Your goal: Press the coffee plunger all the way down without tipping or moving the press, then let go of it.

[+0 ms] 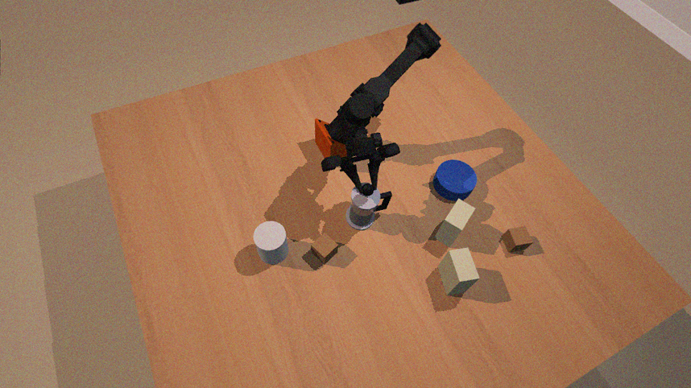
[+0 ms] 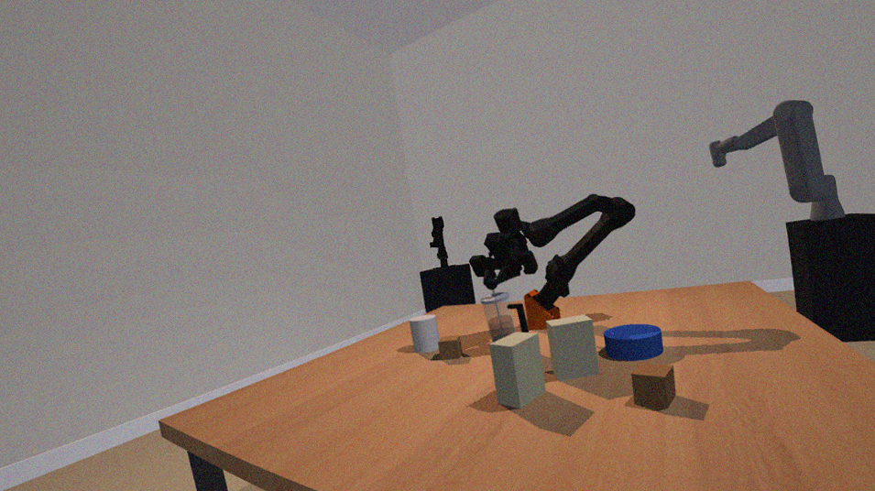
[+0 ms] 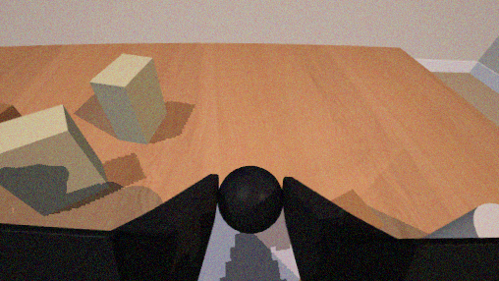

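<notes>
My gripper tip is 9 cm above the coffee press, 2 cm to the right of it and 1 cm past it. Also, from my gripper tip: blue disc 32 cm to the left, 16 cm below, 2 cm behind.
</notes>
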